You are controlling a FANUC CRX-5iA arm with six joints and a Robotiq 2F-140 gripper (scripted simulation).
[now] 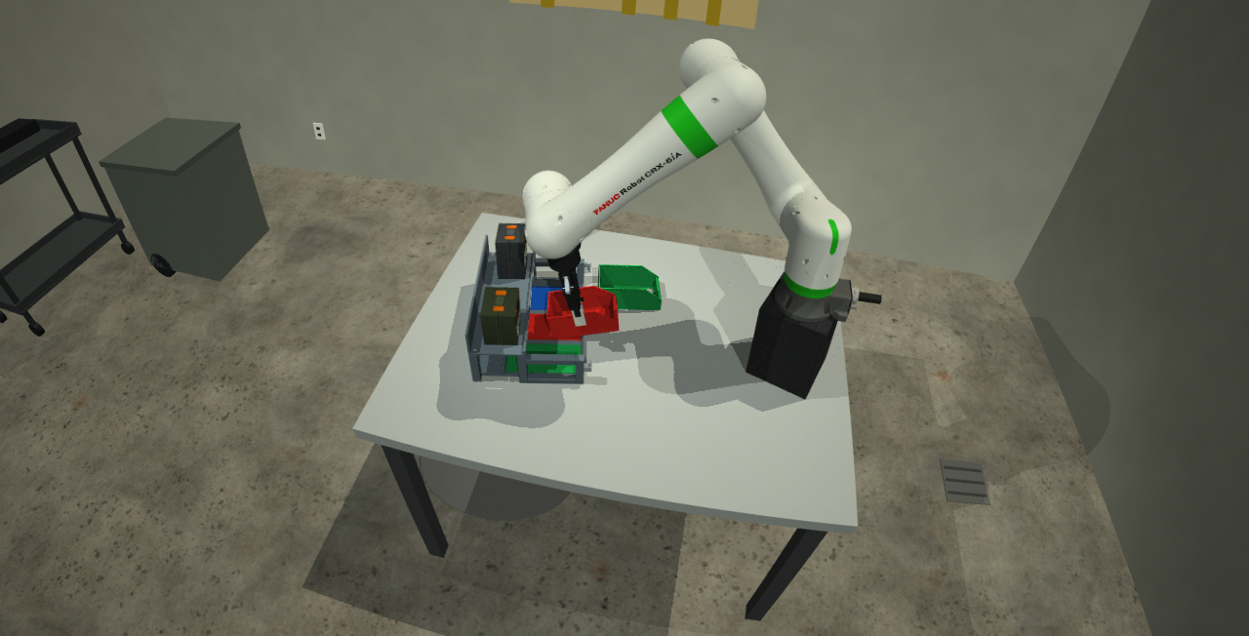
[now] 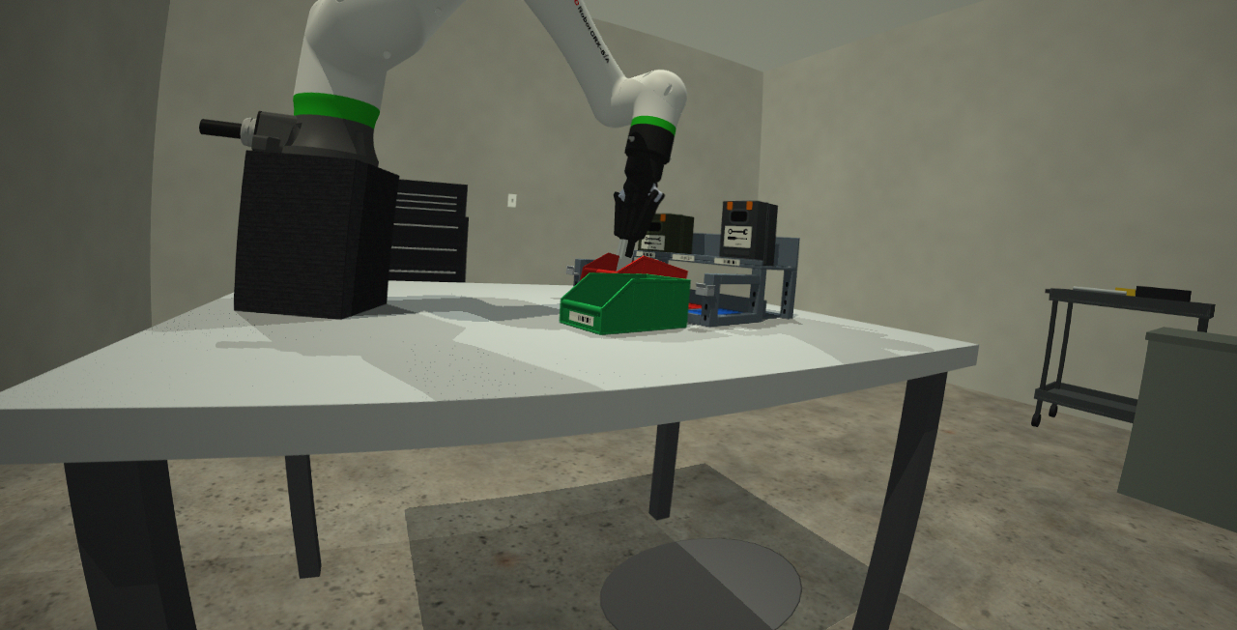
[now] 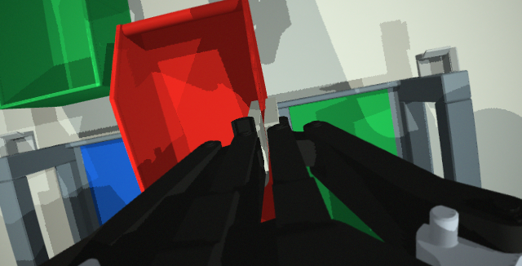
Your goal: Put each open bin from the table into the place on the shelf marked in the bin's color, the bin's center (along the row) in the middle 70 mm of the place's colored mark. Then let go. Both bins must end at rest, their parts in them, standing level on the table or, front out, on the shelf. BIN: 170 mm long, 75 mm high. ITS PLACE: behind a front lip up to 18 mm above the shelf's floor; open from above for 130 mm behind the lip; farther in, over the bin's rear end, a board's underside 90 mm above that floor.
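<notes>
Right now my hand is 50 mm to the left of the red bin and 40 mm above it. The rest, counted from my hand: green bin (200 mm to the right, 90 mm behind, 60 mm below).
</notes>
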